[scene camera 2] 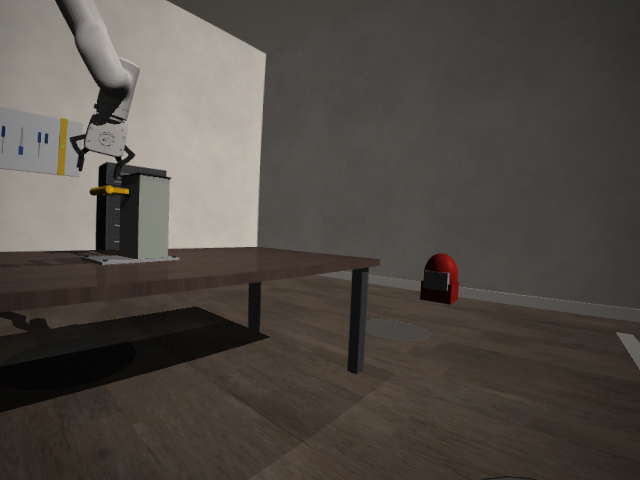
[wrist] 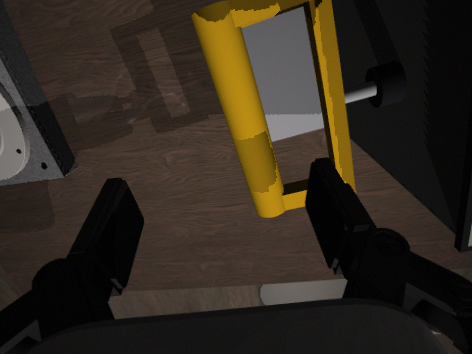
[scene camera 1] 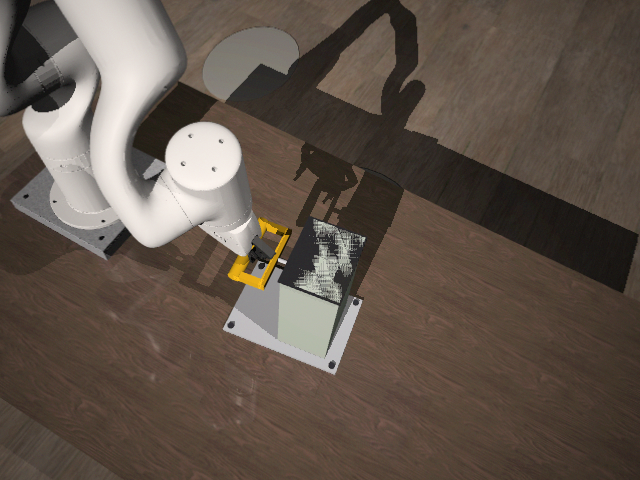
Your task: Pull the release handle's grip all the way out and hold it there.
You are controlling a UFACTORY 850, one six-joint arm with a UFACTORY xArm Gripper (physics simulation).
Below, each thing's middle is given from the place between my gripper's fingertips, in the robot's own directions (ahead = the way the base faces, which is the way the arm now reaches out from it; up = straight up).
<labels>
I see my gripper 11 cm short of the grey base plate point(scene camera 1: 255, 315), 2 cm to the right of it and 24 cm above it.
</labels>
